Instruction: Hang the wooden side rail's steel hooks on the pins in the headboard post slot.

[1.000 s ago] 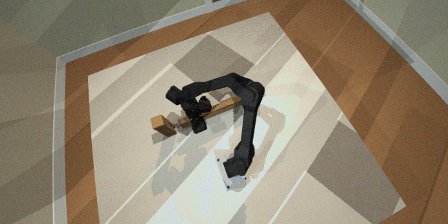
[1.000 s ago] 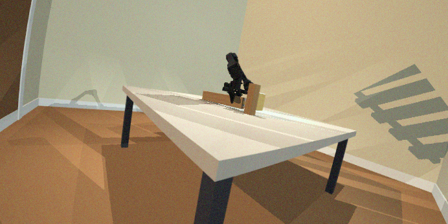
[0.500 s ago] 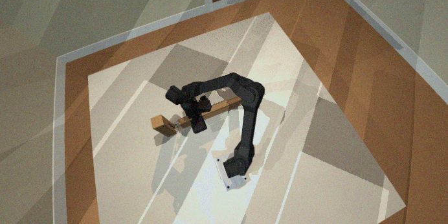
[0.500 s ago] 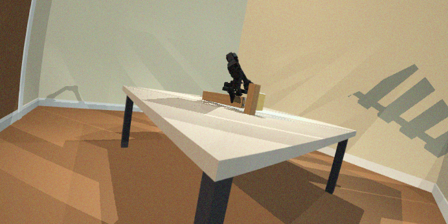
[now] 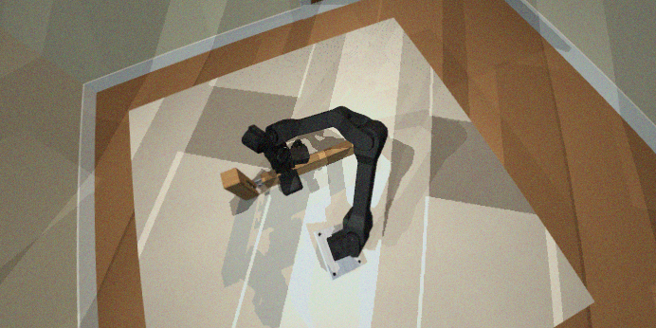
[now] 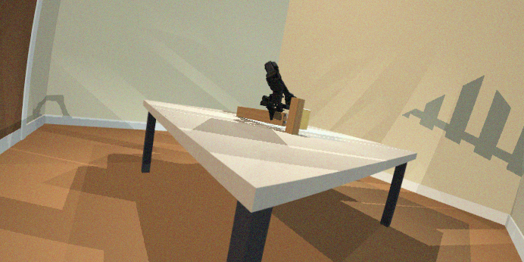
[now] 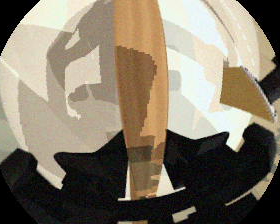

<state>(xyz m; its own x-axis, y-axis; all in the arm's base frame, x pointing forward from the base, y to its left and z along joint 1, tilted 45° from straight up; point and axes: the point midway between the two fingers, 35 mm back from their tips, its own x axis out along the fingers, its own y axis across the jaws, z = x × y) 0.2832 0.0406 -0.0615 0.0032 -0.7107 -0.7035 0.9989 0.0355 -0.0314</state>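
Now: gripper tip 150 mm to the right of the headboard post and 50 mm below it.
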